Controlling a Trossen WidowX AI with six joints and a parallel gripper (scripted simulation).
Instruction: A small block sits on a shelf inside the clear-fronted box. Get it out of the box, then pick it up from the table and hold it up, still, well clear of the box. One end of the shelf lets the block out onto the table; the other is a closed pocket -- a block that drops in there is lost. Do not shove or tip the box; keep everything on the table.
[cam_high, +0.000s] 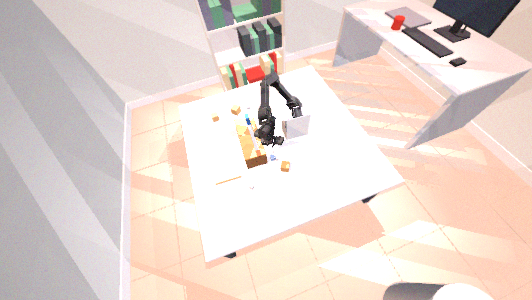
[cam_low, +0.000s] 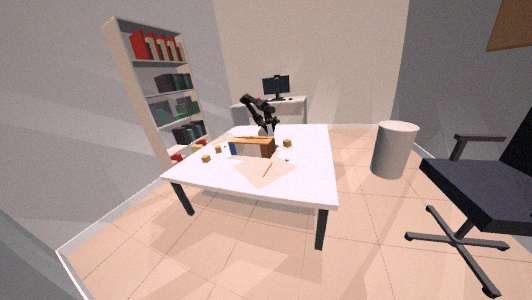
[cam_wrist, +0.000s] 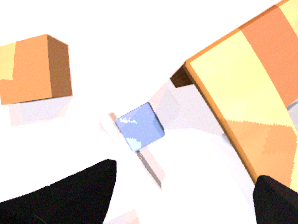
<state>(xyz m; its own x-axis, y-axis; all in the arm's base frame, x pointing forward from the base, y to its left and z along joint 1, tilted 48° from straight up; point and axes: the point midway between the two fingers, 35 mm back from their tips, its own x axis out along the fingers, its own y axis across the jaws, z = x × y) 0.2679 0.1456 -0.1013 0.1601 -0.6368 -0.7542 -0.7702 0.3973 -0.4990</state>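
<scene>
My gripper tip is now 13 cm above the small blue block, 2 cm to the right of it and 2 cm past it. From my gripper tip the other things lie so: clear-fronted box 15 cm to the right, 9 cm below, 6 cm ahead; thin stick 32 cm ahead, 15 cm below, 8 cm to the left.
</scene>
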